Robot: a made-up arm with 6 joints.
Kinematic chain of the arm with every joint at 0, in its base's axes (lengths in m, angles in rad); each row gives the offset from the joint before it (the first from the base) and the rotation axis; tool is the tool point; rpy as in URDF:
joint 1: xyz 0 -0.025 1.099 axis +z
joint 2: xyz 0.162 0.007 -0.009 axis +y
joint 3: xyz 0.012 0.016 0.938 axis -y
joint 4: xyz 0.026 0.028 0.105 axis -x
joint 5: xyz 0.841 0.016 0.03 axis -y
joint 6: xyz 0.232 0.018 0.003 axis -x
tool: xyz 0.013 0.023 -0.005 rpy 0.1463 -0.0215 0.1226
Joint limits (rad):
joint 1: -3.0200..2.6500
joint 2: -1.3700..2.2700
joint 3: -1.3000..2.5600
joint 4: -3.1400..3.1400
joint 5: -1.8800..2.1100
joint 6: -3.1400..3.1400
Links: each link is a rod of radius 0.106 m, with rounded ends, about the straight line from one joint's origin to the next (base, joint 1, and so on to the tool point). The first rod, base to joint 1, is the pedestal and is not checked.
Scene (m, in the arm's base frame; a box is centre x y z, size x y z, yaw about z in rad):
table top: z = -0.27
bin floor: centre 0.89 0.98 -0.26 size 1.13 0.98 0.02 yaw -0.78
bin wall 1: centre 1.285 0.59 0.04 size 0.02 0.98 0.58 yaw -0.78
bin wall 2: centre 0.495 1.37 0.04 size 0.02 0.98 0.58 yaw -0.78
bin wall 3: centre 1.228 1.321 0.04 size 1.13 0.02 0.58 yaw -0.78
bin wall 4: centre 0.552 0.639 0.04 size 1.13 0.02 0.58 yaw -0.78
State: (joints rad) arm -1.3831 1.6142 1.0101 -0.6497 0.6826 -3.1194
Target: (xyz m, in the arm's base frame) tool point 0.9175 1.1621 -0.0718
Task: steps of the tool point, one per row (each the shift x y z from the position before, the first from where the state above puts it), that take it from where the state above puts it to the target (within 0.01 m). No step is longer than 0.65 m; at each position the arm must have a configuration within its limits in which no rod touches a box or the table.
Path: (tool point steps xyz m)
1: 0.5700 0.2123 -0.0037
2: 0.4685 0.3717 -0.0013
3: 0.3224 0.4872 0.0010
4: 0.1503 0.5469 0.0037
5: -0.0275 0.5457 0.0062
6: -0.1897 0.4870 0.0086
7: -0.3177 0.3808 0.0110
8: -0.3985 0.2429 0.0136
9: 0.0362 0.0479 -0.2420
10: 0.0009 0.0009 -0.2611
11: -0.0371 -0.0489 -0.2649

